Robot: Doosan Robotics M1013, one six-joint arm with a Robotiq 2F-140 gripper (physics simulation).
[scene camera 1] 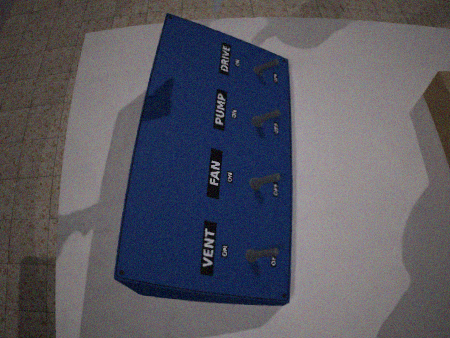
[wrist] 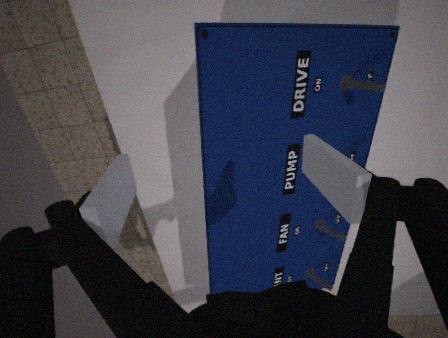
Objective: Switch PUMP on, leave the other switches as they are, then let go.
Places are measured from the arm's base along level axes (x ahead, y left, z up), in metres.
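Where they show: gripper, fingertip midpoint: (wrist: 219, 162).
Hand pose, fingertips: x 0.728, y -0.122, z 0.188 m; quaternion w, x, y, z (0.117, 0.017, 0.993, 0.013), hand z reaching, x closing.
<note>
Things, the pixels of their top centre, and the offset from my fingertips. Level surfaces: height alone.
- PUMP lever at its top centre: (scene camera 1: 269, 110) 0.105 m left, 0.154 m back, 0.166 m down
- DRIVE lever at its top centre: (wrist: 370, 87) (scene camera 1: 268, 59) 0.014 m right, 0.165 m back, 0.166 m down
- FAN lever at its top centre: (scene camera 1: 268, 174) (wrist: 335, 239) 0.225 m left, 0.143 m back, 0.166 m down
- VENT lever at its top centre: (scene camera 1: 265, 250) (wrist: 322, 289) 0.344 m left, 0.132 m back, 0.166 m down
- PUMP label at its top centre: (wrist: 291, 172) (scene camera 1: 220, 107) 0.098 m left, 0.072 m back, 0.167 m down
- white table top at its surface level: 0.296 m down
A blue switch panel (scene camera 1: 180, 150) (wrist: 245, 100) carries four grey levers. The PUMP lever (scene camera 1: 266, 119) leans to its OFF label in the scene view; in the wrist view the right-hand finger hides it. The DRIVE lever (scene camera 1: 266, 67) (wrist: 364, 85), FAN lever (scene camera 1: 265, 181) (wrist: 331, 230) and VENT lever (scene camera 1: 262, 254) (wrist: 318, 277) also lean to OFF. My gripper (wrist: 219, 162) is wide open and empty above the panel. Its right-hand finger overlaps the area beside the PUMP label (wrist: 291, 169); the other finger is beyond the panel's left edge. The gripper does not show in the scene view.
The panel rests on a white table top (scene camera 1: 345, 150) (wrist: 135, 75), with tiled floor (scene camera 1: 30, 125) (wrist: 45, 95) beyond its edge. Part of a brown block (scene camera 1: 441, 102) shows at the right of the scene view. Shadows fall on the panel and table.
</note>
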